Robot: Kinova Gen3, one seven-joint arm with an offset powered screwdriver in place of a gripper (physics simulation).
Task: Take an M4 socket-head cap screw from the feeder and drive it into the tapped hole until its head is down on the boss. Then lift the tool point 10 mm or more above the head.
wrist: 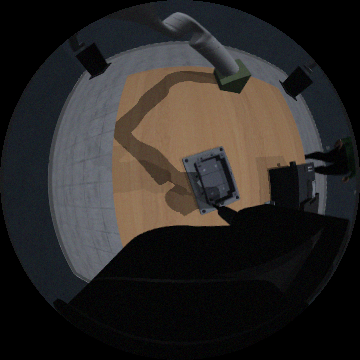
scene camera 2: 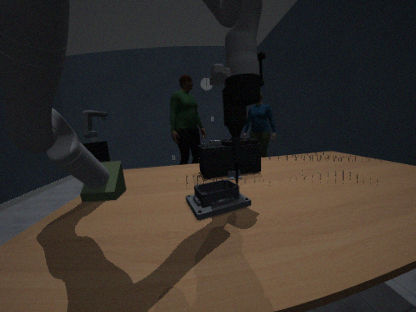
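Observation:
My screwdriver (scene camera 2: 237,182) (wrist: 216,204) points down in scene camera 2, its thin dark bit at the back right corner of the dark open-topped housing (scene camera 2: 216,194) (wrist: 215,176). In the wrist view the tip meets the housing's lower edge. Contact with a screw or boss is too small and dark to tell. No screw can be made out at the tip, and the tapped hole under it is hidden. The housing stands on a grey plate (scene camera 2: 200,214) (wrist: 194,158) with holes at its corners. A black box (scene camera 2: 230,161) (wrist: 284,186), apparently the feeder, stands behind the housing.
A green block (scene camera 2: 118,182) (wrist: 235,80) carries the arm's grey base at the left of the wooden table (scene camera 2: 310,225) (wrist: 155,90). A small pale piece (scene camera 2: 234,175) lies by the black box's front. Two people (scene camera 2: 185,117) (scene camera 2: 259,120) stand beyond the table.

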